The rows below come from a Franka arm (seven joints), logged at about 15 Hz.
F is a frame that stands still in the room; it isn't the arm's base.
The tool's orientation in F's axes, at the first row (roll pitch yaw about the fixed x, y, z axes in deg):
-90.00, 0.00, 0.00
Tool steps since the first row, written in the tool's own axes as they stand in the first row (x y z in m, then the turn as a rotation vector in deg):
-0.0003, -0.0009, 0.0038, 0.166, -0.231, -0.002
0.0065, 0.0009, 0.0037, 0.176, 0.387, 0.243
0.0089, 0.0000, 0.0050, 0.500, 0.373, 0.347
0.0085, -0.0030, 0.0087, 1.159, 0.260, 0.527
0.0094, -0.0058, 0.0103, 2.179, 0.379, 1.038
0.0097, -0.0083, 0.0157, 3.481, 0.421, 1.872
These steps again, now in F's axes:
-0.0003, 0.0038, 0.0009, 0.166, -0.002, 0.231
0.0065, 0.0037, -0.0009, 0.176, 0.243, -0.387
0.0089, 0.0050, 0.0000, 0.500, 0.347, -0.373
0.0085, 0.0087, 0.0030, 1.159, 0.527, -0.260
0.0094, 0.0103, 0.0058, 2.179, 1.038, -0.379
0.0097, 0.0157, 0.0083, 3.481, 1.872, -0.421

